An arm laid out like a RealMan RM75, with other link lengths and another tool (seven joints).
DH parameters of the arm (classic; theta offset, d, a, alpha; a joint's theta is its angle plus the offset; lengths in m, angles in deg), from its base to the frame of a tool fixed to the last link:
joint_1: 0 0.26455 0 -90
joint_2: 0 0 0 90
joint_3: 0 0.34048 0 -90
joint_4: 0 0 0 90
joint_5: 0 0.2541 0 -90
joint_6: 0 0 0 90
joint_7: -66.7 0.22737 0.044 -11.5
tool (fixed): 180 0.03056 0 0
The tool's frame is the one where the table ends.
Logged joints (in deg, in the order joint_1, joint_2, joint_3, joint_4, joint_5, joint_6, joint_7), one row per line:
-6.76, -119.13, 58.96, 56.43, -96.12, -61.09, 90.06
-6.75, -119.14, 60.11, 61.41, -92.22, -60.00, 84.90
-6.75, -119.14, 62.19, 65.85, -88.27, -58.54, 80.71
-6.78, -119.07, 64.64, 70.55, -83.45, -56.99, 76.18
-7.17, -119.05, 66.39, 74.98, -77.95, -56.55, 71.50
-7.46, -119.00, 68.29, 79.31, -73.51, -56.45, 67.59
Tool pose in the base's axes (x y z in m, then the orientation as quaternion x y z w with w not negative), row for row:
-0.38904, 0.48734, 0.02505, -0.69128, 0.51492, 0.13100, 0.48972
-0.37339, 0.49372, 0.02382, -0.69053, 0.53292, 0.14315, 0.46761
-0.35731, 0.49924, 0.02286, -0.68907, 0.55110, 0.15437, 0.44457
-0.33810, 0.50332, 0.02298, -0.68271, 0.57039, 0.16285, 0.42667
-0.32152, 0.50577, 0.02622, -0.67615, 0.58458, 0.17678, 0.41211
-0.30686, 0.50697, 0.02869, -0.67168, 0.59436, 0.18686, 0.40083
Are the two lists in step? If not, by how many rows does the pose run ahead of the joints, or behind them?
The pose runs 2 rows ahead of the joints: the pose in row i belongs to the joints in row i + 2.
